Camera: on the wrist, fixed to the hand. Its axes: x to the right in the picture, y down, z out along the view.
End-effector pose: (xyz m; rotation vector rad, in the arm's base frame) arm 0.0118 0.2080 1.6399 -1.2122 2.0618 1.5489
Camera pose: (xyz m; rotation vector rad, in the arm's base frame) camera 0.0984 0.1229 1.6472 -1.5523 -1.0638 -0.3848
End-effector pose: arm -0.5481 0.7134 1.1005 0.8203 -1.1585 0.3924
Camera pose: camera -0.4464 0.7463 1.0424 1.5619 1.0758 -2.2303
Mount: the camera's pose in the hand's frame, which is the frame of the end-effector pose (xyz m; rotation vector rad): -0.0191 -0.0668 -0.0999 -0.0557 0.1557 3.0350
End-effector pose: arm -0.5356 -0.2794 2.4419 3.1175 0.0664 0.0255
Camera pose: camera -0.5592 -0.2112 2.5399 0.2236 -3.1080 0.1985
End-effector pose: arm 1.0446 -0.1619 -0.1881 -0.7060 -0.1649 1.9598
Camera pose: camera 1.1567 -0.1640 -0.2353 0.2883 -0.6443 -1.1342
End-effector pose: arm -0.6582 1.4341 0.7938 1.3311 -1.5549 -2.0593
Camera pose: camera -0.5497 1.4097 0.7444 -1.0365 -1.0122 0.2104
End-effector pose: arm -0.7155 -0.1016 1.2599 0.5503 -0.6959 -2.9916
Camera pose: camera -0.6594 -0.0819 1.1537 -0.3323 -0.3416 -0.0674
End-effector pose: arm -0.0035 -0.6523 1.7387 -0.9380 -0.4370 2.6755
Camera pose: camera 0.0851 -0.5786 1.6995 0.4467 -0.6292 -0.3368
